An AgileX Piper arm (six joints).
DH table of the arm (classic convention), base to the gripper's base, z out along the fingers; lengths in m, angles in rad. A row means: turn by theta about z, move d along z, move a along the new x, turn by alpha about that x. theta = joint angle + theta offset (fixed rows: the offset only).
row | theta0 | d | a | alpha
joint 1 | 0 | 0.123 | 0 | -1.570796
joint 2 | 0.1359 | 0 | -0.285 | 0
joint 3 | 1.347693 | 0 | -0.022 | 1.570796
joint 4 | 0 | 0.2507 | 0 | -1.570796
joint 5 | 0 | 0 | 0 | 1.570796
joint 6 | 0 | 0.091 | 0 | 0
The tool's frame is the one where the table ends.
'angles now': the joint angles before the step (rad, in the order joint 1, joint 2, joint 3, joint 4, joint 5, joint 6). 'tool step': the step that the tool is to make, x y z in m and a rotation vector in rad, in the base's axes. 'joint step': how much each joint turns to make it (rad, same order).
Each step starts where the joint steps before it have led.
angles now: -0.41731 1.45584 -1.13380 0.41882 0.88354 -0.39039
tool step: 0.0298 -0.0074 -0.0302 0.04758 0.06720 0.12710
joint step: -0.00182 0.15912 -0.06492 0.07473 0.04465 -0.15386
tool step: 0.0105 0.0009 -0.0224 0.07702 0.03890 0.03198
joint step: -0.00019 0.07473 -0.00041 0.07352 0.01867 -0.05768
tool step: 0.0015 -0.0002 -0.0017 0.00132 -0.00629 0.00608
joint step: -0.00005 0.00648 -0.00017 0.00989 -0.00583 -0.01509
